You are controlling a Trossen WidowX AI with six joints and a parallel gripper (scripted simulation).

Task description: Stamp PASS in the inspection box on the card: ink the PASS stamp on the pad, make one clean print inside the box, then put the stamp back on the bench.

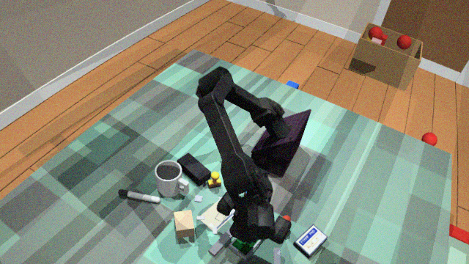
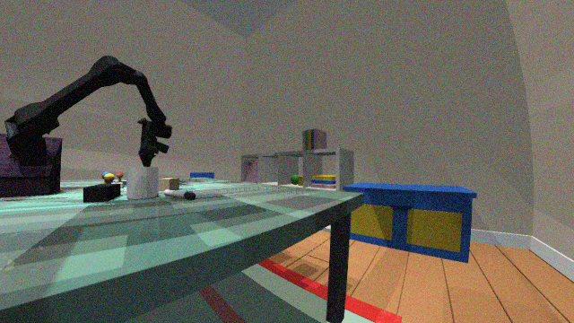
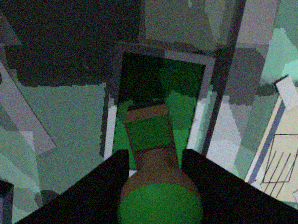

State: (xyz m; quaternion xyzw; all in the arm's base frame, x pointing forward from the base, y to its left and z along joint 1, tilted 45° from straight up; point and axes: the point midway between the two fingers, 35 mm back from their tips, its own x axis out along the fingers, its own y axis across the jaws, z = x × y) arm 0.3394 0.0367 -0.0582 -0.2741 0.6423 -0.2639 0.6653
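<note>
Right now my gripper tip is 6 cm above the dark green ink pad. The rest, counted from my gripper tip: red-knobbed stamp 10 cm behind, 7 cm to the left, 5 cm below; then beige card 12 cm to the right, 7 cm below, 4 cm behind; then grey bar 6 cm to the right, 6 cm below, 2 cm ahead.
</note>
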